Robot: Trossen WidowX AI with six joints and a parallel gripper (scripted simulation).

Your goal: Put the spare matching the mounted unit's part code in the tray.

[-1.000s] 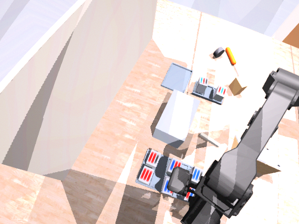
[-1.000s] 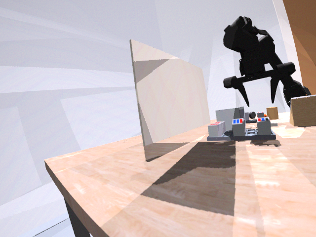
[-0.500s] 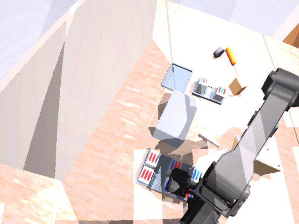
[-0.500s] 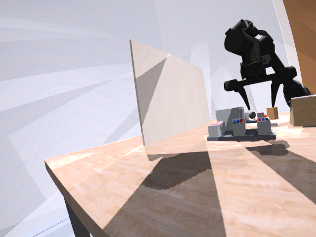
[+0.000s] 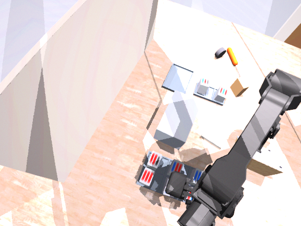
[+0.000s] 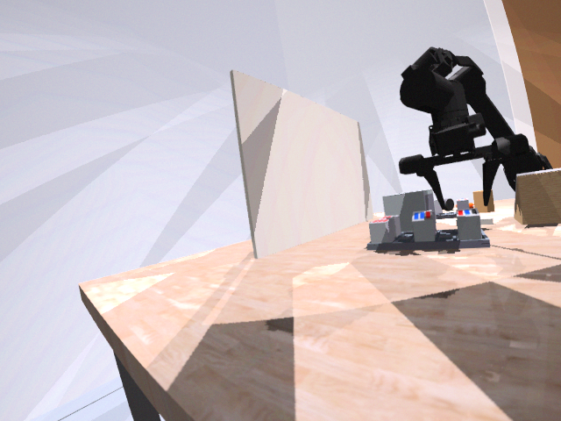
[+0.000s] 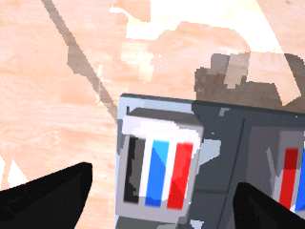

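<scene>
My gripper tip is now 2 cm above the spare. From my gripper tip the other things lie so: beige panel: 40 cm ahead, 19 cm to the right, 16 cm above; then rack: 7 cm ahead, 5 cm below, 3 cm to the right.
</scene>
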